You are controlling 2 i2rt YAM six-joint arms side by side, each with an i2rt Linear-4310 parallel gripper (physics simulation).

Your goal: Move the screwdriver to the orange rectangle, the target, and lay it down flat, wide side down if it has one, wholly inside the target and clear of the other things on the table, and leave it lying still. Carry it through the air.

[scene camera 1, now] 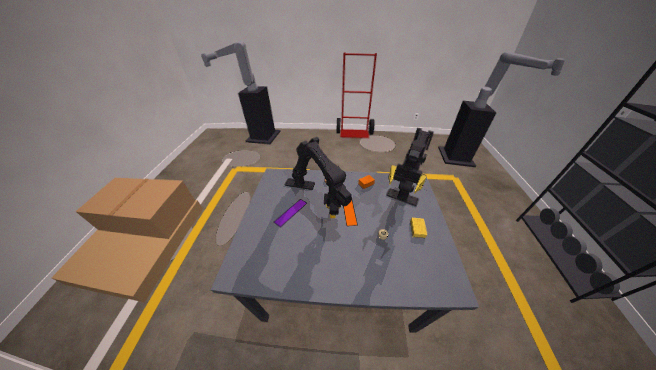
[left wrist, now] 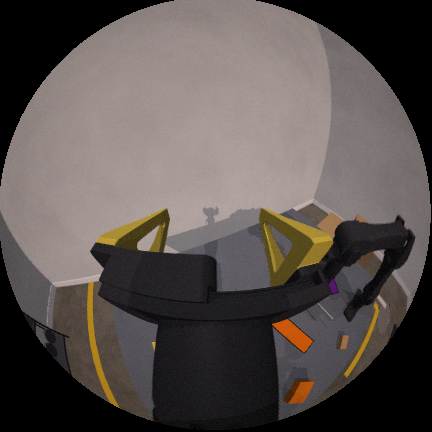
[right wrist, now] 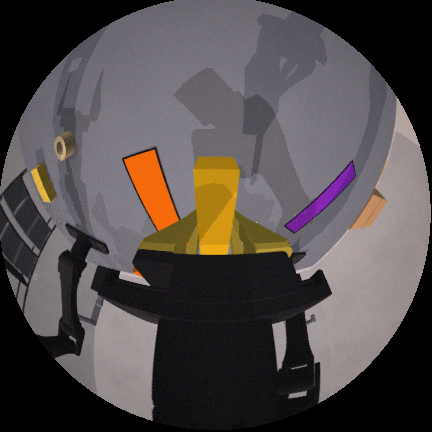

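Pixels of known places: left gripper, fingertip midpoint: (scene camera 1: 402, 187) (left wrist: 213, 212); right gripper, fingertip midpoint: (right wrist: 214, 212); left arm's base, link origin: (scene camera 1: 402, 197) (right wrist: 85, 237); right arm's base, link origin: (scene camera 1: 299, 184) (left wrist: 354, 304).
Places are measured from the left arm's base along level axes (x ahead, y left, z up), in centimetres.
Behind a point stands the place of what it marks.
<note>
The orange rectangle, the target (scene camera 1: 351, 216) {z 0.1, x 30.3, y -22.2 cm} (left wrist: 293, 336) {z 0.1, x 23.5, y -26.7 cm} (right wrist: 151, 189) {z 0.1, x 30.5, y -22.9 cm}, lies flat on the table. My right gripper (scene camera 1: 332, 215) {z 8.0, x 36.8, y -30.9 cm} (right wrist: 214, 212) {z 8.0, x 36.8, y -30.9 cm} is shut on the screwdriver, above the table just left of the target in scene camera 1. The thin grey shaft of the screwdriver (left wrist: 326, 312) {z 9.8, x 27.4, y -35.7 cm} shows faintly in the left wrist view, and its thin shadow falls on the table in the right wrist view; its handle is mostly hidden by the fingers. My left gripper (scene camera 1: 407, 176) {z 40.7, x 39.0, y 0.1 cm} (left wrist: 213, 212) {z 40.7, x 39.0, y 0.1 cm} is wide open and empty, raised at the table's right rear in scene camera 1.
A purple rectangle (scene camera 1: 290, 213) {z 0.1, x 46.2, y -54.7 cm} (right wrist: 322, 200) {z 0.1, x 44.7, y -54.6 cm} lies on the table (scene camera 1: 270, 270) {z 0.0, x 79.2, y -41.5 cm}. An orange block (scene camera 1: 366, 181) {z 4.0, x 1.5, y -25.0 cm} (left wrist: 299, 392) stands behind the target. A beige ring (right wrist: 69, 145) {z 1.4, x 34.3, y -4.2 cm} and a yellow block (scene camera 1: 419, 227) {z 3.0, x 21.3, y 14.7 cm} (right wrist: 43, 183) {z 2.5, x 21.7, y 11.2 cm} lie to its right in scene camera 1. A small tan block (left wrist: 343, 342) is near the rear.
</note>
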